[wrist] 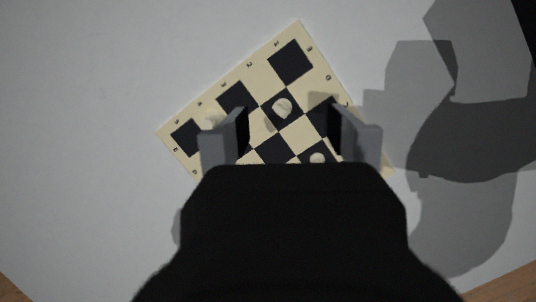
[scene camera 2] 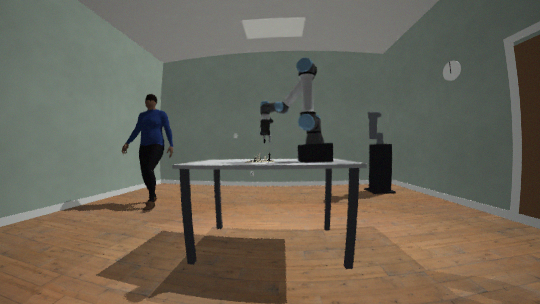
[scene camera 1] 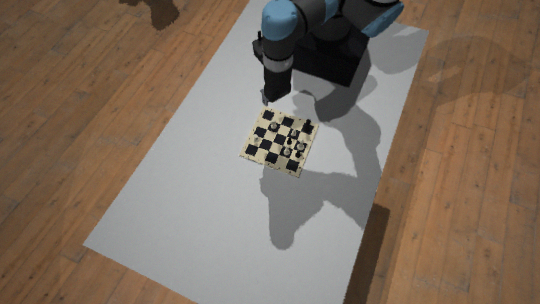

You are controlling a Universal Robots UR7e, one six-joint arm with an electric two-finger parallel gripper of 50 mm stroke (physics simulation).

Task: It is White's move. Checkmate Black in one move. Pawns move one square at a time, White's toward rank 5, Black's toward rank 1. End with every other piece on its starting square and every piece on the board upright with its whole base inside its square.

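Frame: origin at the arm's base, x ahead, y left, z up, level; metres.
Seen in the pictures: gripper, between the fingertips: (wrist: 287, 121) (scene camera 2: 267, 143) (scene camera 1: 272, 99); arm's base, origin of its link: (scene camera 2: 314, 143) (scene camera 1: 329, 23).
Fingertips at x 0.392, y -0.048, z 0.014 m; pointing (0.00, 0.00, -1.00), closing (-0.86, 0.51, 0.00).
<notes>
Offsets run from my fingertips to a thing's top centre. Level surfaces: height alone.
The chessboard @(dx +0.051, dy +0.052, dz -0.146 m) (scene camera 1: 261, 153) (wrist: 263, 81) lies on the table. My gripper (scene camera 1: 268, 99) (scene camera 2: 267, 141) (wrist: 287, 122) is open and empty, high above the board near its E1 corner. In the wrist view, a white piece with a slanted head @(dx +0.013, dy +0.009, dz -0.106 m) (wrist: 282, 107) (scene camera 1: 273, 126) on D2 shows between the fingers. Another white piece @(dx +0.090, dy -0.023, dz -0.113 m) (wrist: 210, 119) (scene camera 1: 256, 139) on E4 is partly behind the left finger. A white pawn @(dx +0.012, dy +0.088, dz -0.114 m) (wrist: 317, 158) (scene camera 1: 294, 133) is on B2. A tall black piece @(dx -0.028, dy +0.123, dz -0.082 m) (scene camera 1: 308, 126) stands on A1. Two white pieces @(dx +0.049, dy +0.130, dz -0.082 m) (scene camera 1: 301, 146) @(dx +0.088, dy +0.095, dz -0.102 m) (scene camera 1: 286, 151) and two small black pieces @(dx +0.049, dy +0.087, dz -0.114 m) (scene camera 1: 289, 141) @(dx +0.082, dy +0.134, dz -0.114 m) (scene camera 1: 298, 154) stand nearby. The gripper body hides these in the wrist view.
The robot's black base (scene camera 1: 325, 62) (scene camera 2: 315, 152) stands on the white table @(dz -0.152 m) (scene camera 1: 175, 200) (scene camera 2: 210, 164) beyond the board. The arm's shadow falls across the table beside the board. A person in blue (scene camera 2: 151, 127) stands on the floor to the left of the table.
</notes>
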